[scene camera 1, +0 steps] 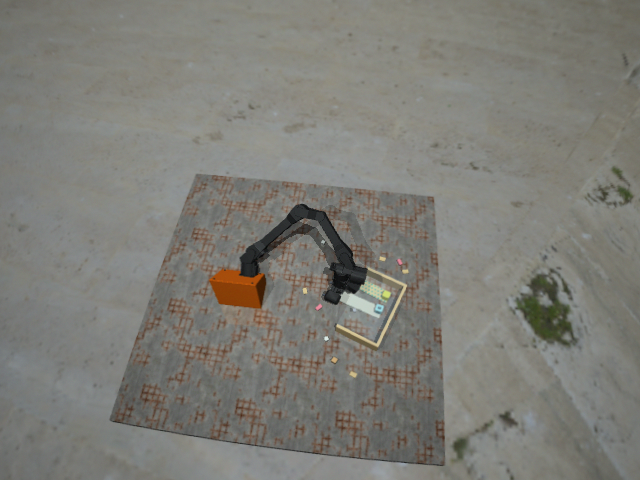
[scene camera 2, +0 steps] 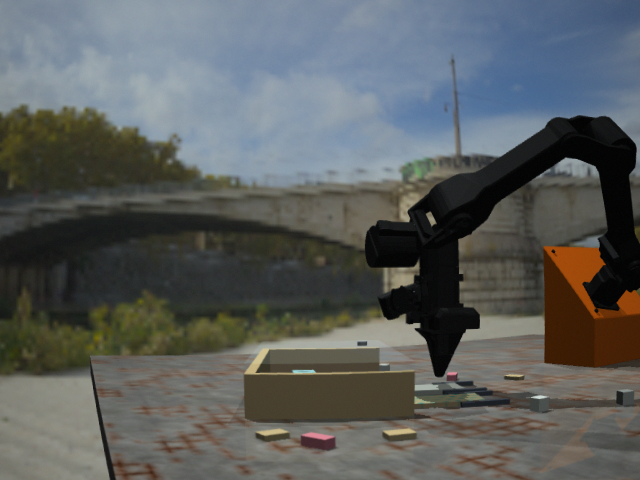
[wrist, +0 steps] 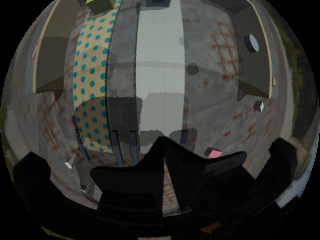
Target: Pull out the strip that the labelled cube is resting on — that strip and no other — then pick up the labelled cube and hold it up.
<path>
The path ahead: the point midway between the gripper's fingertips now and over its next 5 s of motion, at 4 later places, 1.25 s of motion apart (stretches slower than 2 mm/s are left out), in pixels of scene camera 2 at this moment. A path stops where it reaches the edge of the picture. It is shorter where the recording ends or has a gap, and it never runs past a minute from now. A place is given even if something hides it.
The gripper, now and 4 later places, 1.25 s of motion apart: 439,376; 458,385; 493,383; 526,380; 550,379
</path>
